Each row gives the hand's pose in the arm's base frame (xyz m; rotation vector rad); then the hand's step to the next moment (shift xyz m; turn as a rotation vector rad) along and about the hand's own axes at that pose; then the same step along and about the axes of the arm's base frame.
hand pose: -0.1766 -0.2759 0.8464 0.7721 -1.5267 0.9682
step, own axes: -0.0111 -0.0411 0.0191 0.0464 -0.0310 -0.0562
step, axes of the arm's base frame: 0.0294 -0.0359 -0.0050 0.0445 0.0377 0.0536
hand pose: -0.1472 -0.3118 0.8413 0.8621 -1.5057 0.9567
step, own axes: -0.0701 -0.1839 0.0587 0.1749 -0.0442 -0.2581
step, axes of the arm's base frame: 0.1523 -0.1274 -0.0527 0.1205 0.2139 0.1972
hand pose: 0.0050 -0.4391 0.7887 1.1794 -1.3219 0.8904
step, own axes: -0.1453 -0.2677 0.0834 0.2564 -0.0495 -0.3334
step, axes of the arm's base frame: 0.2253 -0.1190 -0.1866 0.1512 0.2736 0.2857
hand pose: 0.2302 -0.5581 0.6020 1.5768 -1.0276 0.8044
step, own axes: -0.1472 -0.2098 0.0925 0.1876 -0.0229 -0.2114
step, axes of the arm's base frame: 0.1312 -0.0393 -0.2355 0.0983 0.1674 0.2067
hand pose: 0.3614 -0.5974 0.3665 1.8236 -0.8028 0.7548
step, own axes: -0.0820 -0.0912 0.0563 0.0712 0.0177 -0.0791
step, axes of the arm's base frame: 0.0321 -0.0079 -0.1308 0.0165 0.0542 0.0918
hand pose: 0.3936 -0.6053 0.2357 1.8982 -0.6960 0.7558
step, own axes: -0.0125 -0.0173 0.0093 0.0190 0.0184 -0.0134
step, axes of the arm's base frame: 0.0065 0.0002 -0.0223 -0.0040 0.0021 0.0293
